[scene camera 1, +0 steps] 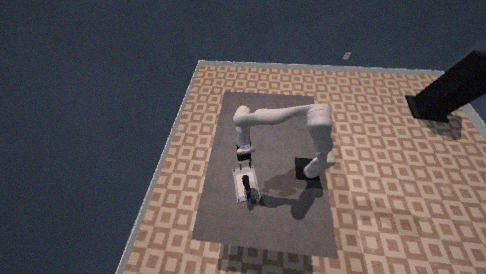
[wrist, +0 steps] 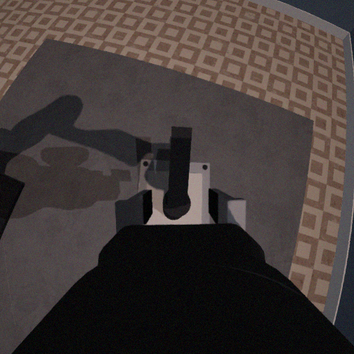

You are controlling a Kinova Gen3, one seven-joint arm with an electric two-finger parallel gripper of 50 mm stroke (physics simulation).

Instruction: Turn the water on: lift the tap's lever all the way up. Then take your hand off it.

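Pixels of known places: gripper, fingertip midpoint: [scene camera 1: 245,167]; arm's base, link origin: [scene camera 1: 309,172].
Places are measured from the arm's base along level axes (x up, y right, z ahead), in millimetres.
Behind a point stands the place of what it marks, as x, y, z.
The tap [scene camera 1: 246,183] @[164, -221, 442] [wrist: 180,162] is black and stands on a white base plate [scene camera 1: 239,187] @[3, -226, 495] [wrist: 200,195]. From above, it shows as a long dark bar with a rounded near end in the wrist view. Its lever cannot be told apart from the spout, so the lever's height is unclear. My gripper [scene camera 1: 245,166] @[286, -159, 461] [wrist: 180,201] is open, with nothing between its fingers. In the scene view its fingertips are near the plate's back edge, apart from the tap. In the wrist view the tap's rounded end shows in line between the fingers; the gripper's body hides the plate's near part.
The plate lies on a grey table top [scene camera 1: 217,220] @[-12, -467, 591] [wrist: 260,150]. My arm's black base plate [scene camera 1: 300,166] @[0, 32, 69] is to the right of the tap. Shadows of the arm fall on the table. A dark pillar [scene camera 1: 450,85] stands on the patterned floor [scene camera 1: 385,165] [wrist: 225,55] at the far right.
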